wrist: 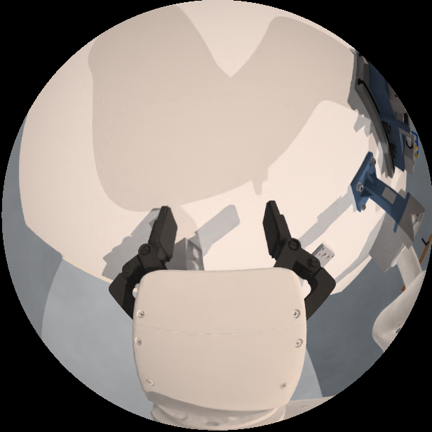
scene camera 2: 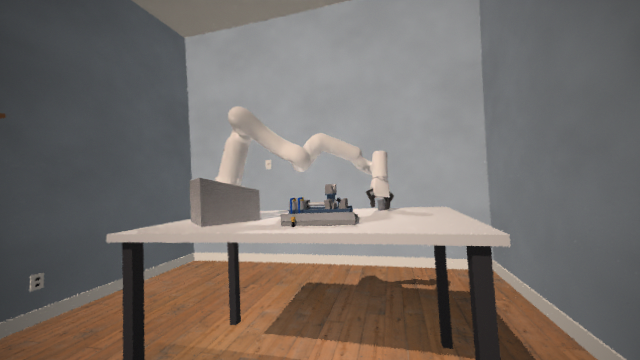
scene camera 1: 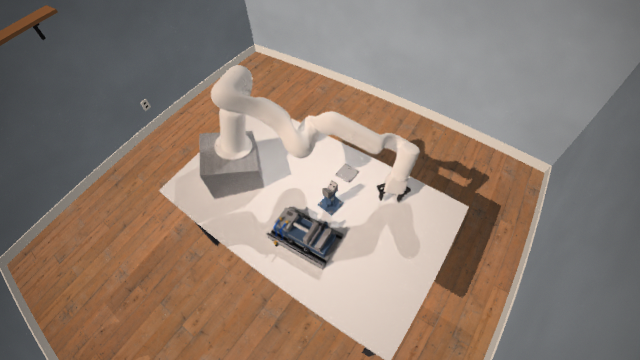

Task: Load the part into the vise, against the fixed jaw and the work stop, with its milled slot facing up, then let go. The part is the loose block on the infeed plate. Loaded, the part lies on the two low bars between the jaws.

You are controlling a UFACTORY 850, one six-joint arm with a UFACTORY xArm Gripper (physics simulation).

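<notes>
The part, a small grey block (scene camera 2: 383,204) (wrist: 193,254), stands on the white table, away from the flat grey infeed plate (scene camera 1: 347,173) (wrist: 324,252). My gripper (scene camera 1: 391,199) (scene camera 2: 381,206) (wrist: 218,213) is open and low at the block, its fingers apart around it in the second scene view. In the wrist view the block shows nearer the left finger, and the gripper body hides its lower part. In the first scene view the gripper covers it. I cannot tell which way its slot faces. The blue and grey vise (scene camera 1: 314,234) (scene camera 2: 320,219) (wrist: 370,100) stands away from the gripper.
A blue stand (scene camera 1: 330,204) (wrist: 367,182) with a tilted grey head (scene camera 1: 330,189) (scene camera 2: 330,189) (wrist: 413,215) stands between the vise and the infeed plate. The arm's grey pedestal (scene camera 1: 231,175) (scene camera 2: 227,205) is at the left of the table in the scene views.
</notes>
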